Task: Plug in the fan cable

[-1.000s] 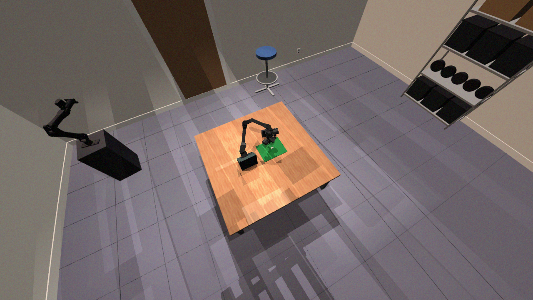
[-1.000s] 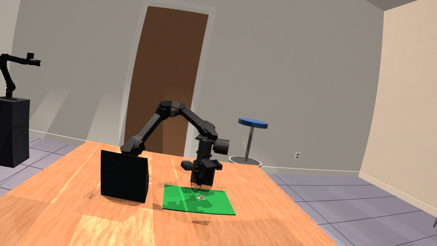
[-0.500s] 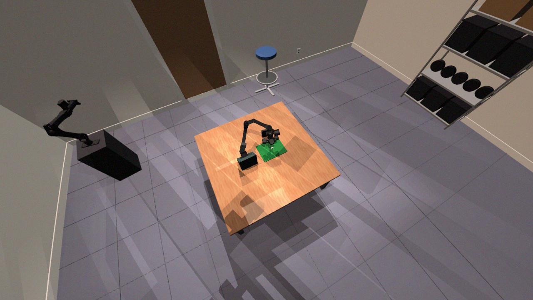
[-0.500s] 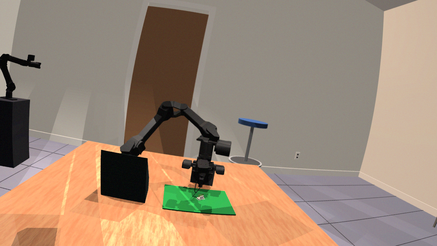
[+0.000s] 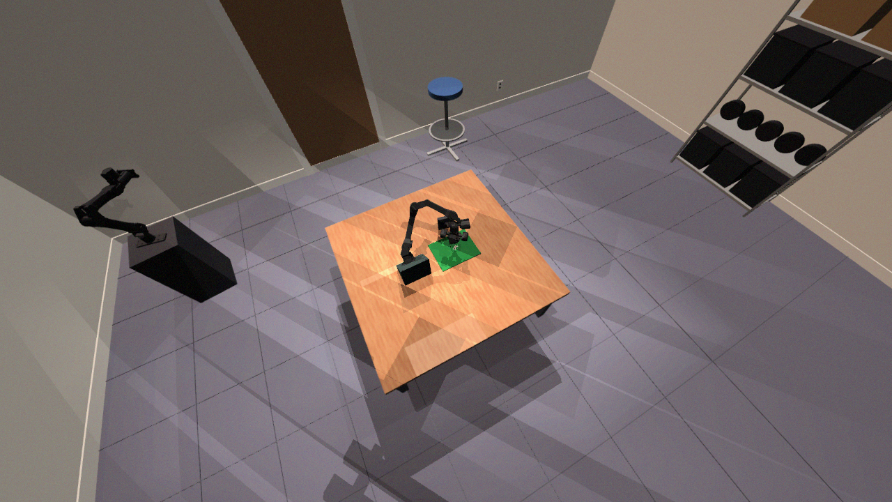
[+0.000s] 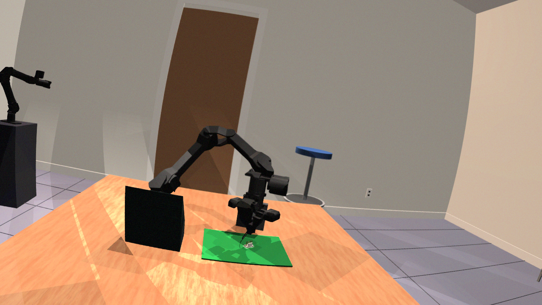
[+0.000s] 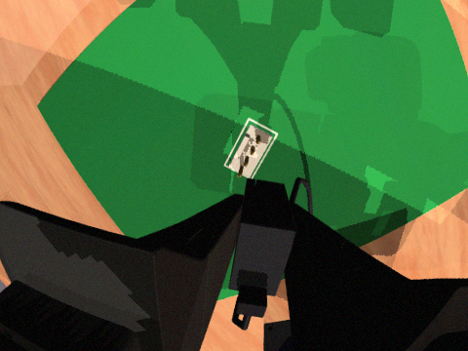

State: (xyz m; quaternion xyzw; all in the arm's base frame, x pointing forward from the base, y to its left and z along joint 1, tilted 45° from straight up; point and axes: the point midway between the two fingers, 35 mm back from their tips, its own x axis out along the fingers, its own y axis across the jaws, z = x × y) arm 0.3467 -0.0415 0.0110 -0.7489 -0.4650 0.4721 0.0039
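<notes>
Now: the four-pin header 60 mm below my gripper tip and 10 mm to the right of it. Round my gripper tip: dark fan plug (10 mm to the left, 10 mm ahead, 10 mm above); then green board (80 mm below, 20 mm to the right, 20 mm behind); then black fan (170 mm to the left, 50 mm ahead).
</notes>
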